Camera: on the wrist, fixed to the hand. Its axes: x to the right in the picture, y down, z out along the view.
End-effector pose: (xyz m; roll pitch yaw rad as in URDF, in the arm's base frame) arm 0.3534 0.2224 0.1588 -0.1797 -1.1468 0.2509
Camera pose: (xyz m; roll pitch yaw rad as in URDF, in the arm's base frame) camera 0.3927 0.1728 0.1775 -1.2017 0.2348 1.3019
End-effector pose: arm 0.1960 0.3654 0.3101 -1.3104 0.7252 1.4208
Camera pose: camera 0.2421 0.4099 0.3259 1.7132 0.8235 -1.5354
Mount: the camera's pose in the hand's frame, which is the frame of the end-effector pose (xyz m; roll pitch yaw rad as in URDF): 0.0276 -0.0541 -0.0259 0.0094 0.3860 1.5852
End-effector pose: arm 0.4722 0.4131 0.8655 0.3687 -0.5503 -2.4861
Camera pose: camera 0.4104 0.4174 0.8427 -0.5462 0.0218 -0.9130
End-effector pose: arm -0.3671 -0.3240 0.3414 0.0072 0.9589 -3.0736
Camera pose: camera -0.3651 -0.2698 0.3037 0.9985 0.2029 -1.1804
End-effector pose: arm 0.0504 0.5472 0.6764 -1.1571 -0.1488 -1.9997
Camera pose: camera 0.0001 0.5466 0.7192 -1.3670 1.4326 -1.7976
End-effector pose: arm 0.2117 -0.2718 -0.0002 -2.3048 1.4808 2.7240
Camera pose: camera 0.1502 -0.2631 -0.0225 1.6558 0.0259 0.7030
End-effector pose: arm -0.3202 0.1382 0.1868 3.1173 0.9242 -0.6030
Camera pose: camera -0.2593 0.1627 0.1796 2.1822 -0.2537 -1.8475
